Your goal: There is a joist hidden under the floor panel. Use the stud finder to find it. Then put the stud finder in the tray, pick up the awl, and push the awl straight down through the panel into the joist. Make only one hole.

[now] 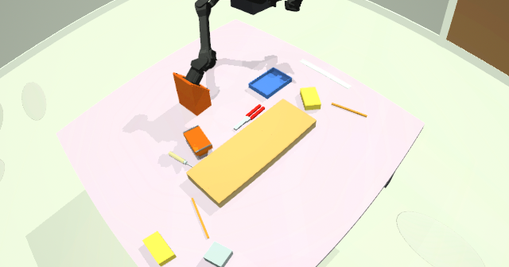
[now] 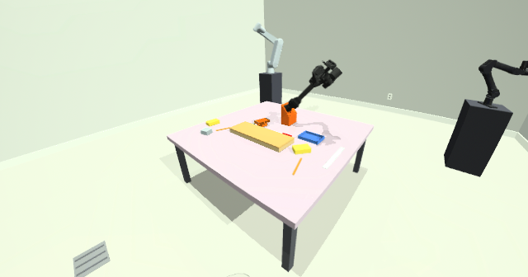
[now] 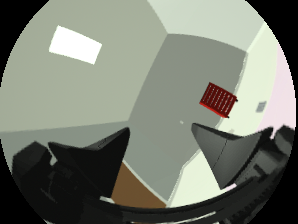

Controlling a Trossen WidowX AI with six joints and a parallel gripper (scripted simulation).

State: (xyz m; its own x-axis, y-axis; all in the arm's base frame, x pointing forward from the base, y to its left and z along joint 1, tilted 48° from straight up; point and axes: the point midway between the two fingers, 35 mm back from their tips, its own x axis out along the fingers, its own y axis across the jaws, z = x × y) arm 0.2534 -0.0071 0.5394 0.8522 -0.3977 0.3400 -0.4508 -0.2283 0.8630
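The orange stud finder lies 90 mm behind my gripper tip, 530 mm to the right of it and 530 mm below it. From my gripper tip the other things lie so: blue tray: 120 mm behind, 70 mm to the right, 530 mm below; white strip: 10 mm ahead, 170 mm to the left, 540 mm below; awl: 60 mm behind, 620 mm to the right, 540 mm below.
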